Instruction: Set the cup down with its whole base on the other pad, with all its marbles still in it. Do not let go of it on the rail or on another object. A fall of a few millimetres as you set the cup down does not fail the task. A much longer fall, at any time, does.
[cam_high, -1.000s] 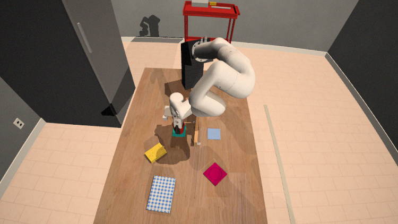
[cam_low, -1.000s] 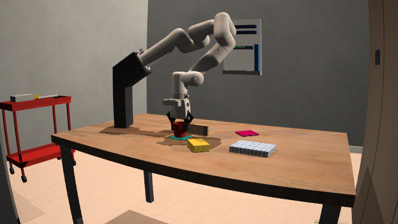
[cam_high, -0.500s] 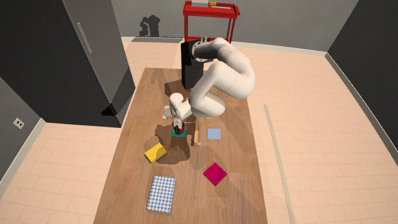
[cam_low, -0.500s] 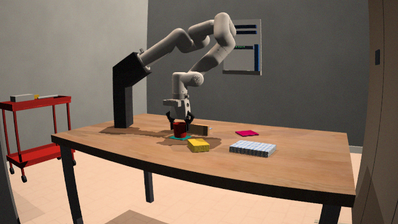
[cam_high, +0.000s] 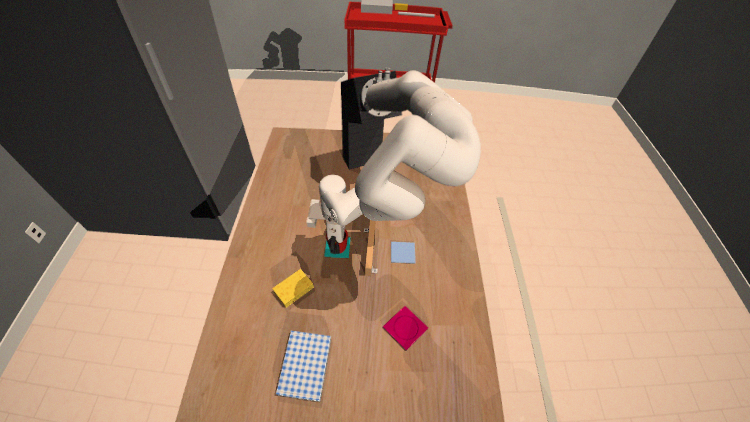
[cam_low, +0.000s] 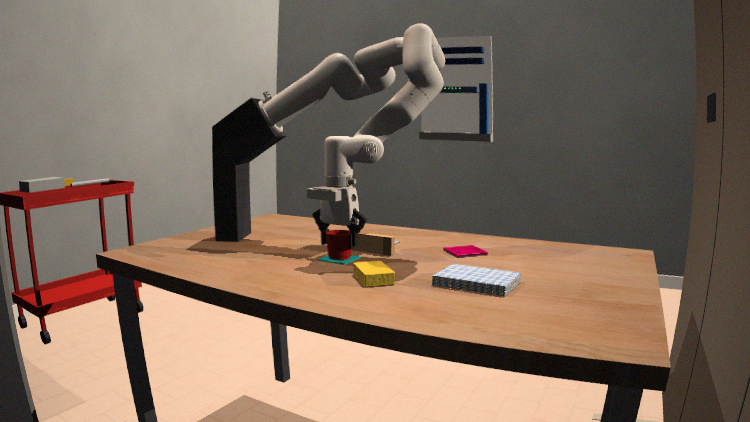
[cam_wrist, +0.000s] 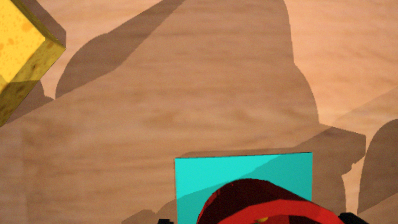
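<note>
The red cup lies 2 cm below my hand. Also, from my hand: yellow sponge (18 cm ahead, 12 cm to the right, 3 cm below); magenta plate (27 cm ahead, 24 cm to the left, 4 cm below); wooden rail (12 cm to the left, 3 cm below).
</note>
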